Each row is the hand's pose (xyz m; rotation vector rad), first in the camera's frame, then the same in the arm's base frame.
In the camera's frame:
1: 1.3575 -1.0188 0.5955 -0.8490 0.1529 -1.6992
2: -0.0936 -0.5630 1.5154 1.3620 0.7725 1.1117
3: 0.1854 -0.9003 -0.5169 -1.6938 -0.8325 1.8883
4: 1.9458 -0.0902 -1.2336 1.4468 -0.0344 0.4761
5: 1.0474 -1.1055 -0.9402 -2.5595 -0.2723 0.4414
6: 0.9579 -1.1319 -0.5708 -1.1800 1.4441 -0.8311
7: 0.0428 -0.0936 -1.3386 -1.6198 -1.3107 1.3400
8: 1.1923 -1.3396 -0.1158 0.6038 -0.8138 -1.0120
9: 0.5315 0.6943 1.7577 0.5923 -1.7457 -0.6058
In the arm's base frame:
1: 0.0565 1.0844 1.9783 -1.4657 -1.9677 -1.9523
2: -1.0831 1.4765 0.6717 -0.3845 0.7303 0.2307
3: -0.7324 -0.3013 1.6906 1.9257 -0.9189 -1.1838
4: 1.2766 -0.6662 2.0060 -0.4652 -0.1844 0.4675
5: -0.0397 -0.4308 2.3746 1.8762 -0.2232 0.2117
6: -0.1805 -0.1009 2.2461 -1.6535 0.0126 -2.5692
7: -0.3372 -1.2723 1.1933 2.0343 -0.2082 -1.2755
8: -0.1469 0.4316 2.3890 -0.8136 -1.8991 0.0222
9: 0.0467 1.6266 -0.1835 -0.7821 -2.1033 1.1225

